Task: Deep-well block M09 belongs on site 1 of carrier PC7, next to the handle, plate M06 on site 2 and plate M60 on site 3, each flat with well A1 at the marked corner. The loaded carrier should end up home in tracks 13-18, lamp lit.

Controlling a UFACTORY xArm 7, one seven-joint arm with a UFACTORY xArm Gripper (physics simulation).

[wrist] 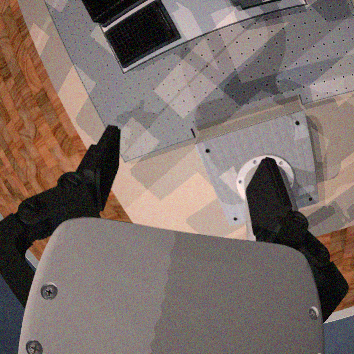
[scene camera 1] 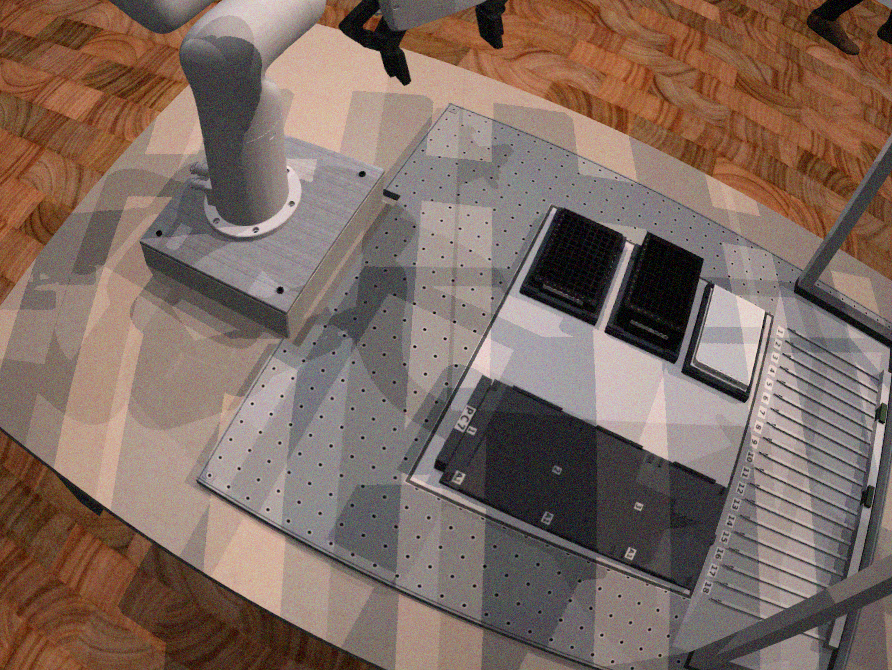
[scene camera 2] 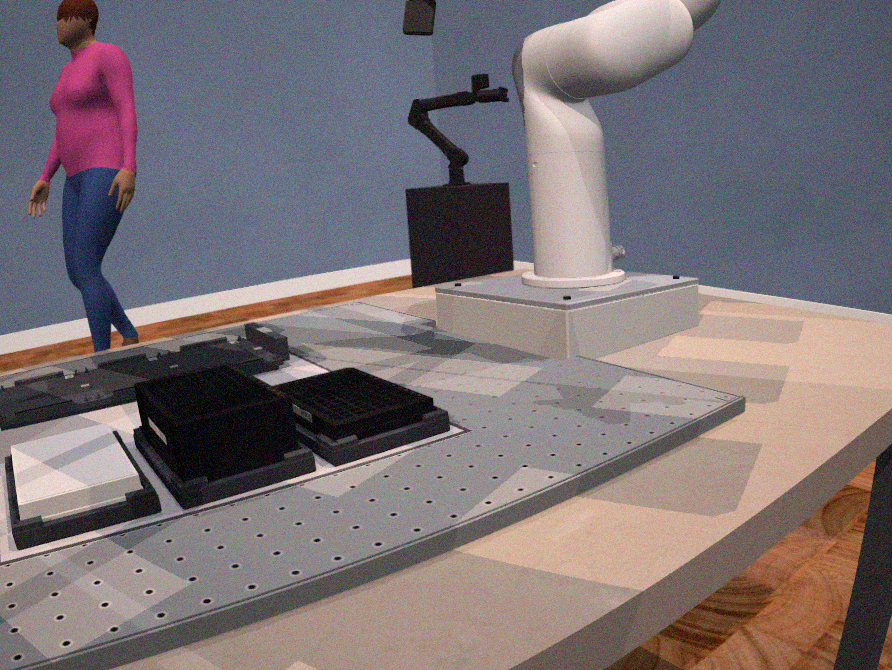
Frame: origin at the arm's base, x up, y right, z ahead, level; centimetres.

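Seen in the pictures: gripper, fingertip midpoint: [wrist: 189, 159] [scene camera 1: 447, 59] [scene camera 2: 413, 17]; arm's base, origin of the base link: [scene camera 1: 252, 200] [scene camera 2: 573, 280].
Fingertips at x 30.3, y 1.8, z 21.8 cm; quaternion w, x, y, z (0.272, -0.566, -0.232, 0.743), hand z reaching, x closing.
Pixels of each thing's top centre, then the offset from my fingertips to it. Level surfaces: height alone.
- Carrier PC7, middle of its top: [scene camera 1: 599, 480] [scene camera 2: 131, 357] dx -31.8, dy +20.2, dz +25.4 cm
- tall black deep-well block, middle of its top: [scene camera 2: 204, 389] [scene camera 1: 666, 280] dx -29.4, dy -6.1, dz +28.8 cm
- lower black plate, middle of its top: [scene camera 2: 343, 392] [scene camera 1: 579, 254] [wrist: 136, 32] dx -32.2, dy -8.0, dz +17.9 cm
- white plate, middle of its top: [scene camera 2: 67, 458] [scene camera 1: 732, 333] dx -32.2, dy -3.7, dz +39.7 cm
- track deck, its level: dx -34.7 cm
- perforated plate, its level: dx -34.8 cm
Carrier PC7 [scene camera 1: 598, 468] [scene camera 2: 266, 342] lies empty beside the numbered tracks, its labelled end toward the arm base; A1 marks line its lower edge in scene camera 1. A tall black deep-well block [scene camera 1: 659, 295] [scene camera 2: 216, 425] sits in the middle holder. A lower black plate [scene camera 1: 582, 256] [scene camera 2: 356, 396] [wrist: 142, 35] sits in the holder nearer the arm, and a white plate [scene camera 1: 731, 335] [scene camera 2: 75, 468] in the holder nearer the tracks. Their M labels are unreadable. My gripper [scene camera 1: 450, 63] [wrist: 189, 159] is open and empty, high above the table and away from the plates. No lit lamp shows.
The track deck [scene camera 1: 800, 461] is at the right in scene camera 1, numbered 1 to 18, with grey frame bars [scene camera 1: 847, 216] rising around it. The arm's base block [scene camera 1: 324, 194] [scene camera 2: 504, 317] [wrist: 215, 170] stands beside the perforated plate [scene camera 1: 346, 468] [scene camera 2: 403, 504]. A person [scene camera 2: 93, 108] stands beyond the table.
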